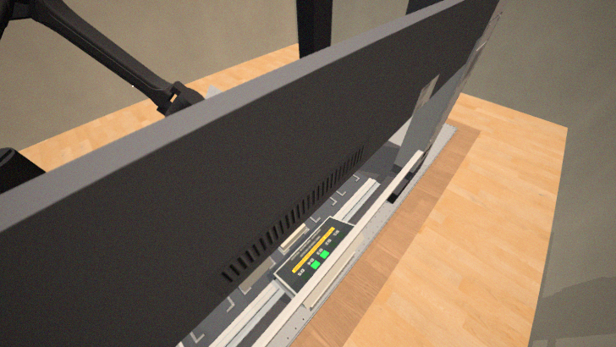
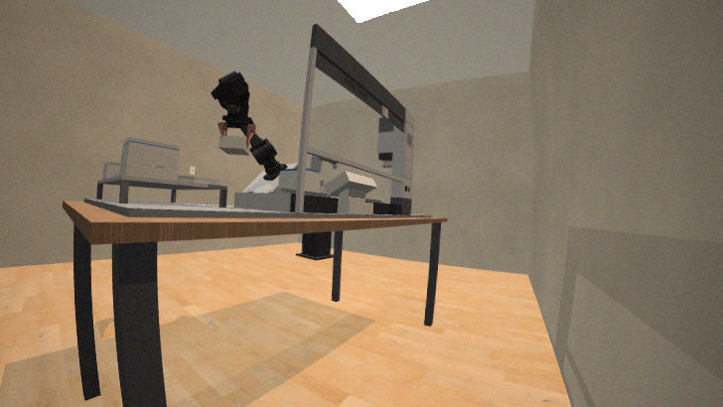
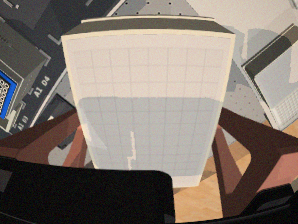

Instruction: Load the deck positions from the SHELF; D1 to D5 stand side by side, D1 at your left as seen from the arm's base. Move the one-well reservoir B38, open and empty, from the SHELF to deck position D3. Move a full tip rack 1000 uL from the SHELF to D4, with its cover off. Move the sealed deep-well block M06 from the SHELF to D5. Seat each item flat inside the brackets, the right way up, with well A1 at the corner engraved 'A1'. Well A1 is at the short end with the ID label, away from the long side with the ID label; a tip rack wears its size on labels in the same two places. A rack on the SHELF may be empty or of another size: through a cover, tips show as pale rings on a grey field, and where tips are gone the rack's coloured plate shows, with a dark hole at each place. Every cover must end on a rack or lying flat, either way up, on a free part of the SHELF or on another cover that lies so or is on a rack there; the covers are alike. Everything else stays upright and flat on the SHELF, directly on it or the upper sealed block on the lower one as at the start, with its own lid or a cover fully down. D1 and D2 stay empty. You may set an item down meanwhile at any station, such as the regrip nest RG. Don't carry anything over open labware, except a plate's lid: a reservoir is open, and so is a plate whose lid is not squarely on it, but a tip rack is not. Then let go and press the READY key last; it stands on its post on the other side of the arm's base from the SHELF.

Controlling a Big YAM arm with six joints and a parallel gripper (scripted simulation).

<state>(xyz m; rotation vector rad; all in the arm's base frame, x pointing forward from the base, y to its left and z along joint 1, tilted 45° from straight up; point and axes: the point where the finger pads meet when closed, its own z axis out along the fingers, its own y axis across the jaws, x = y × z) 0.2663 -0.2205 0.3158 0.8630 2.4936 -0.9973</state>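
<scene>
Now: hand 1 cm above the pale sealed deep-well block. Also, from my hand: shelf (23 cm to the right, 17 cm below, 10 cm behind); tall frame post (36 cm ahead, 2 cm to the left, 1 cm above); shelf label (23 cm below, 11 cm behind, 7 cm to the right).
</scene>
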